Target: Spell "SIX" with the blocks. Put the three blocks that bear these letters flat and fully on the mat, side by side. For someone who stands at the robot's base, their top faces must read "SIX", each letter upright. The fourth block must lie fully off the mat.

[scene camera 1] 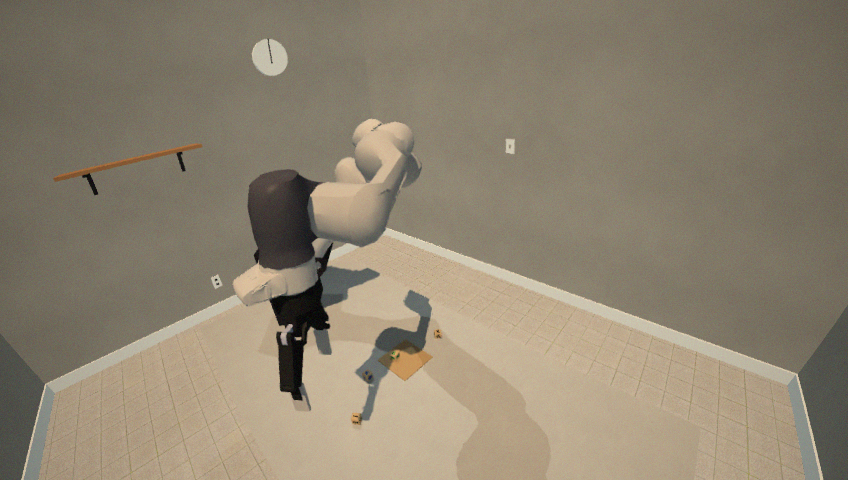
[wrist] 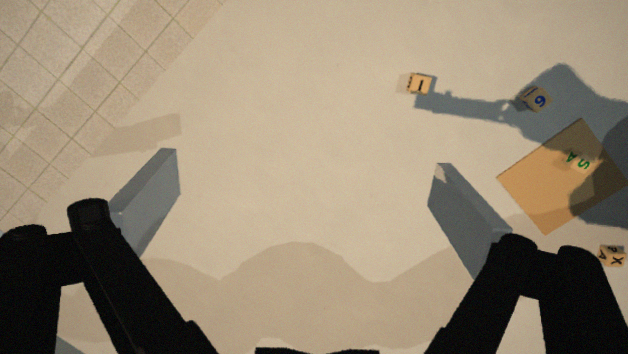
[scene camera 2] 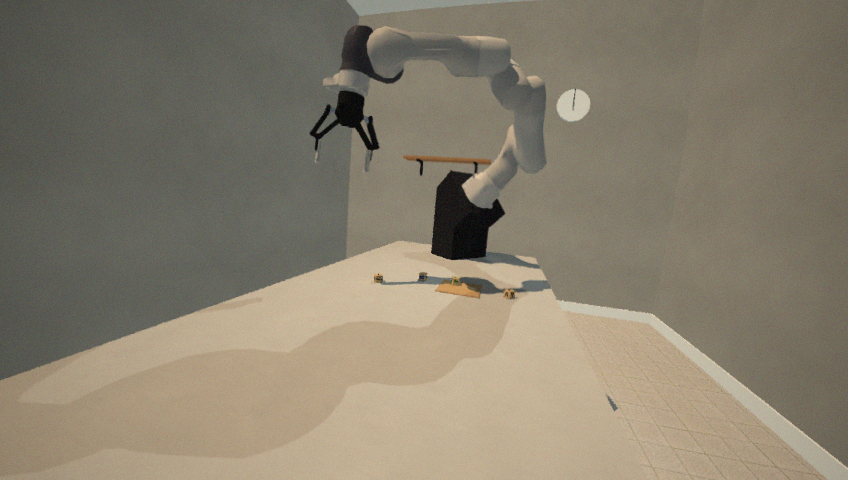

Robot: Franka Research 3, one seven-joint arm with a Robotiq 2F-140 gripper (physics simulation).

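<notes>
The gripper (scene camera 1: 312,373) (scene camera 2: 342,160) (wrist: 306,175) is open and empty, high above the table, off to the side of the blocks. The orange mat (scene camera 1: 410,369) (scene camera 2: 467,292) (wrist: 540,200) bears the block with a green S on top (scene camera 1: 394,355) (scene camera 2: 455,280) (wrist: 582,163), near its edge toward the base. Off the mat are the I block (scene camera 1: 355,418) (scene camera 2: 378,277) (wrist: 420,84), a block with a blue 9-like mark (scene camera 1: 367,375) (scene camera 2: 422,276) (wrist: 539,100) between I block and mat, and the X block (scene camera 1: 437,334) (scene camera 2: 509,293) (wrist: 617,260) on the opposite side.
The black robot base (scene camera 2: 458,220) stands at the table's far end in scene camera 2. The pale table top (scene camera 1: 595,440) (scene camera 2: 476,428) (wrist: 310,100) carries arm shadows over the blue-marked block and part of the mat. A wall rail (scene camera 1: 127,161) (scene camera 2: 446,159) and tiled floor also show.
</notes>
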